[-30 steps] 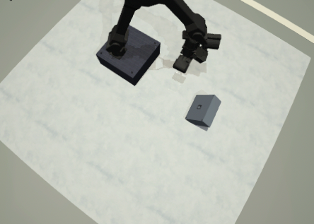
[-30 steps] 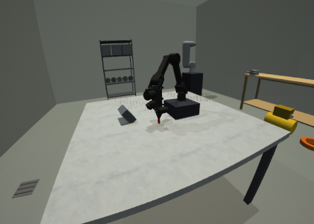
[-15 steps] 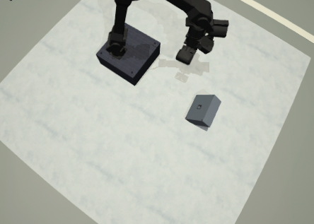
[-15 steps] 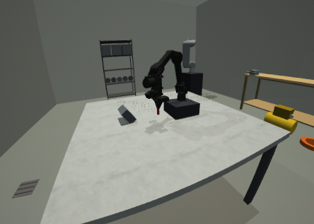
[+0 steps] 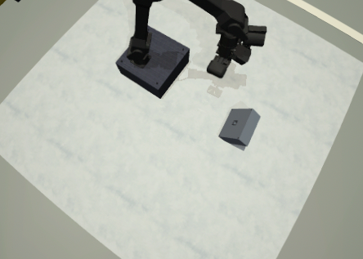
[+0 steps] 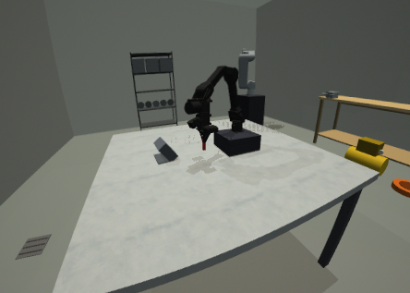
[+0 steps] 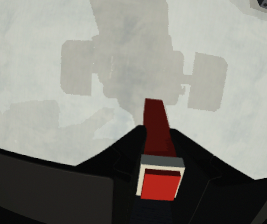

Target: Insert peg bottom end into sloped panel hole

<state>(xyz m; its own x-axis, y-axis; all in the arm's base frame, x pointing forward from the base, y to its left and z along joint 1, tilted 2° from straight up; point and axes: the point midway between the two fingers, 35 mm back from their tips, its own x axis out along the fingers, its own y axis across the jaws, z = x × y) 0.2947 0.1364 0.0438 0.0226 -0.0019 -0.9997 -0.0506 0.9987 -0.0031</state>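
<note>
Right now the sloped panel is 17 cm ahead of my gripper tip, 16 cm to the right of it and 6 cm below it. Round my gripper tip: red square-sided peg 2 cm above.
</note>
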